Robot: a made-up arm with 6 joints. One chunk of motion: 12 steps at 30 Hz.
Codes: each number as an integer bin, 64 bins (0 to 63) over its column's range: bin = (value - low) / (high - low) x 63, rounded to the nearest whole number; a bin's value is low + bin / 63 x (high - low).
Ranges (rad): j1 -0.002..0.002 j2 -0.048..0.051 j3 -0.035..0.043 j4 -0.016..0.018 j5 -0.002..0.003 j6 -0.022..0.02
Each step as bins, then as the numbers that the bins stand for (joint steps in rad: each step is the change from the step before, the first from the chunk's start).
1 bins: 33 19 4 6 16 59
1 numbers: 0.00010 -0.01814 -0.03005 -0.01276 -0.00073 0.01733
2 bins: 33 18 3 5 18 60
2 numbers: 0.00010 -0.01971 -0.03129 -0.01330 -0.00057 0.01800
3 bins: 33 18 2 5 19 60
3 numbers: 0.00010 -0.01971 -0.03252 -0.01330 -0.00049 0.01800
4 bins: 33 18 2 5 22 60
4 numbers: 0.00010 -0.01971 -0.03252 -0.01330 -0.00025 0.01800
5 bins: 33 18 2 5 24 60
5 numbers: 0.00010 -0.01971 -0.03252 -0.01330 -0.00010 0.01800
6 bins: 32 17 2 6 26 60
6 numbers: 0.00003 -0.02129 -0.03252 -0.01276 0.00006 0.01800
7 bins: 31 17 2 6 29 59
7 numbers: -0.00003 -0.02129 -0.03252 -0.01276 0.00030 0.01733
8 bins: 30 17 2 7 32 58
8 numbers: -0.00010 -0.02129 -0.03252 -0.01222 0.00054 0.01667
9 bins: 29 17 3 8 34 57
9 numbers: -0.00016 -0.02129 -0.03129 -0.01168 0.00070 0.01600
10 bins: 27 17 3 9 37 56
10 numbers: -0.00029 -0.02129 -0.03129 -0.01114 0.00094 0.01533
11 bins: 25 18 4 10 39 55
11 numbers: -0.00041 -0.01971 -0.03005 -0.01060 0.00110 0.01467
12 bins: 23 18 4 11 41 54
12 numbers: -0.00054 -0.01971 -0.03005 -0.01006 0.00125 0.01400
